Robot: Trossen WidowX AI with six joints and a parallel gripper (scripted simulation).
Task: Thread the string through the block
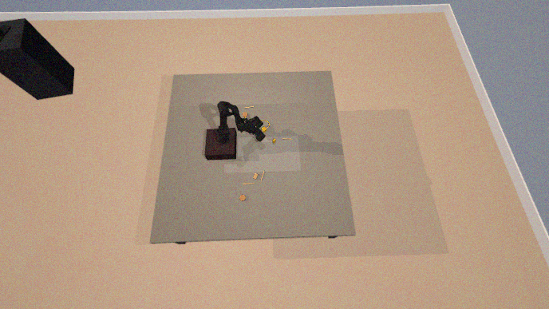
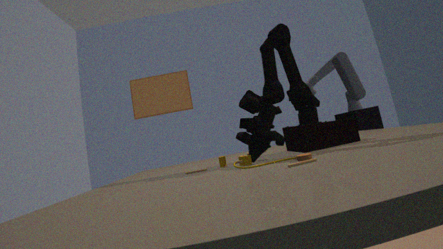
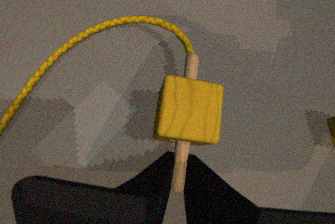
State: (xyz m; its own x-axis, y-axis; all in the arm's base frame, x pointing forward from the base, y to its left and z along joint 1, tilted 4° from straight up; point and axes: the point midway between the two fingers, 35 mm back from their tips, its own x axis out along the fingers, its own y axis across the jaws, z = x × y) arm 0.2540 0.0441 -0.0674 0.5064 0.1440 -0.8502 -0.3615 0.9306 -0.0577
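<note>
Now: gripper tip 30 mm short of the thin wooden stick, 10 mm to the right of it and 10 mm below it. The rest, counted from my gripper tip: round wooden button 90 mm behind, 170 mm to the left.
</note>
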